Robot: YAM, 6 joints.
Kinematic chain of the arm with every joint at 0, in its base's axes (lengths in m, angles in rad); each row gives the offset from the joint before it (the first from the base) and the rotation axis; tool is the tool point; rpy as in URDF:
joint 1: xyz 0 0 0.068 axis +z
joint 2: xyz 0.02 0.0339 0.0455 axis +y
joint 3: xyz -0.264 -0.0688 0 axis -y
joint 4: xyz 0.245 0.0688 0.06 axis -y
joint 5: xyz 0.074 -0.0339 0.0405 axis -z
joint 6: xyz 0.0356 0 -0.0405 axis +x
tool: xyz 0 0 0 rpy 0 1.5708 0
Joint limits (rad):
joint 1: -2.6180..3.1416
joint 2: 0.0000..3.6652
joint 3: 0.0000..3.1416
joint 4: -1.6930..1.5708
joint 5: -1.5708..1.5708
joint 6: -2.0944..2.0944
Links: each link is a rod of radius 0.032 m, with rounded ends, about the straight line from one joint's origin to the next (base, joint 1, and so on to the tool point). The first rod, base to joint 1, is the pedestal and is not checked.
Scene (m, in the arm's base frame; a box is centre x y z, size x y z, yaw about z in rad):
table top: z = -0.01
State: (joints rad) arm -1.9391 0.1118 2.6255 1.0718 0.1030 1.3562
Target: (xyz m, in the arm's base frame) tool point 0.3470 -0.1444 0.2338
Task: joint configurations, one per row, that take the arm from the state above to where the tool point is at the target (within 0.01 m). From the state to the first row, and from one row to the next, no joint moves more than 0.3 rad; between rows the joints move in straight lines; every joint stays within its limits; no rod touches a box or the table.
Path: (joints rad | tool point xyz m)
1: -1.6823 0.3721 2.3435 0.9837 0.0787 1.3562 | 0.0511 0.4816 0.4320
2: -1.4255 0.6323 2.0614 0.8957 0.0544 1.3562 | -0.0443 0.2894 0.6004
3: -1.1687 0.8926 1.7794 0.8076 0.0301 1.3562 | -0.0209 0.0464 0.6556
4: -0.9120 1.1528 1.4973 0.7196 0.0058 1.3562 | 0.1078 -0.1396 0.5898
5: -0.6552 1.4131 1.2153 0.6315 -0.0184 1.3562 | 0.2621 -0.2006 0.4310
6: -0.3984 1.6733 0.9332 0.5435 -0.0427 1.3562 | 0.3470 -0.1444 0.2338

